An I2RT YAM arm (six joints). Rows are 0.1 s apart.
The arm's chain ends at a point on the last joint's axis. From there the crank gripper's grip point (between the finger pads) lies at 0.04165 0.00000 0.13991 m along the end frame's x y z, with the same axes.
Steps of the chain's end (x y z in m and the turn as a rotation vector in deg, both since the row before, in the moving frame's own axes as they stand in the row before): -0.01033, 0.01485, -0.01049, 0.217, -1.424, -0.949; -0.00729, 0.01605, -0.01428, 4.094, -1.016, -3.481; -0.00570, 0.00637, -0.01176, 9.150, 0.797, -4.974; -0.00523, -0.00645, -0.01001, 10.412, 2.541, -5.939; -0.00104, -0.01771, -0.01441, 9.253, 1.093, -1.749
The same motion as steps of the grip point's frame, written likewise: -0.01383, 0.01366, -0.00950, 0.217, -1.424, -0.949; -0.01015, 0.00359, -0.01401, 4.094, -1.016, -3.481; -0.00489, -0.01948, -0.01442, 9.150, 0.797, -4.974; -0.00065, -0.03612, -0.01467, 10.412, 2.541, -5.939; 0.00125, -0.04144, -0.01715, 9.253, 1.093, -1.749
